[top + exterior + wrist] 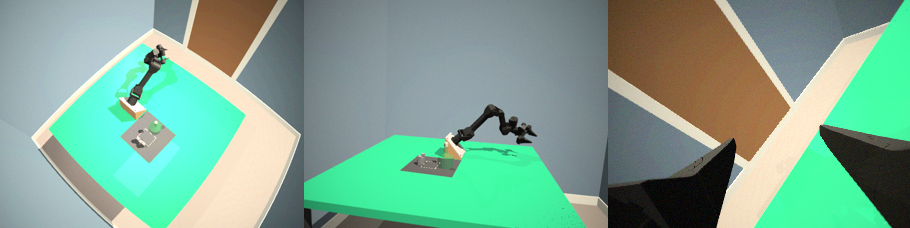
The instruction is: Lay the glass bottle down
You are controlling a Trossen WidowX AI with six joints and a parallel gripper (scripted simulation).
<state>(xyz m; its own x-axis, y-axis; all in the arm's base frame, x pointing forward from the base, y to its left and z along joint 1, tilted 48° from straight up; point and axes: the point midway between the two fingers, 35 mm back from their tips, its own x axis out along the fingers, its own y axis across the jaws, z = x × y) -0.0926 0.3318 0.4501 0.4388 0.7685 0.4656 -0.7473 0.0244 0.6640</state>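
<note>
My gripper tip is now 34 cm short of the green glass bottle, 60 cm to the left of it and 6 cm above it. Also, from my gripper tip: dark grey mat: 34 cm ahead, 68 cm to the right, 15 cm below.
</note>
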